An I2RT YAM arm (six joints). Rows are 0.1 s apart.
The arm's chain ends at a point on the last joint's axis. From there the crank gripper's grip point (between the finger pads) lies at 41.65 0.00 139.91 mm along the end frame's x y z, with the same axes.
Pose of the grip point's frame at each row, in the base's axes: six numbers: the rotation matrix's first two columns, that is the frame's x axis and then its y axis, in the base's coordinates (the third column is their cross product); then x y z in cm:
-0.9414 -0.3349 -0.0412 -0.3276 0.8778 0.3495 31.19 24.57 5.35
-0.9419 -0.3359 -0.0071 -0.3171 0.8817 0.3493 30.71 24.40 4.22
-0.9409 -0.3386 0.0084 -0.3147 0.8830 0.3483 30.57 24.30 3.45
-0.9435 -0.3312 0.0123 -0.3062 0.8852 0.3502 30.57 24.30 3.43
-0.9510 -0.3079 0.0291 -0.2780 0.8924 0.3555 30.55 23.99 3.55
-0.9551 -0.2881 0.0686 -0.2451 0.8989 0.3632 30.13 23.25 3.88
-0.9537 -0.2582 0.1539 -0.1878 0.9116 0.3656 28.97 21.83 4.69
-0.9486 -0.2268 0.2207 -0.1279 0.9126 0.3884 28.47 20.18 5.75
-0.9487 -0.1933 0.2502 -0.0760 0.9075 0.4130 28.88 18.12 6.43
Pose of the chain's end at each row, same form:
-0.9414 -0.3349 -0.0412 -0.3276 0.8778 0.3495 36.24 21.17 18.62
-0.9419 -0.3359 -0.0071 -0.3171 0.8817 0.3493 36.19 21.16 17.36
-0.9409 -0.3386 0.0084 -0.3147 0.8830 0.3483 36.24 21.16 16.53
-0.9435 -0.3312 0.0123 -0.3062 0.8852 0.3502 36.27 21.11 16.48
-0.9510 -0.3079 0.0291 -0.2780 0.8924 0.3555 36.41 20.66 16.50
-0.9551 -0.2881 0.0686 -0.2451 0.8989 0.3632 36.43 19.83 16.59
-0.9537 -0.2582 0.1539 -0.1878 0.9116 0.3656 36.23 18.43 16.89
-0.9486 -0.2268 0.2207 -0.1279 0.9126 0.3884 36.47 16.36 17.35
-0.9487 -0.1933 0.2502 -0.0760 0.9075 0.4130 37.13 13.71 17.64

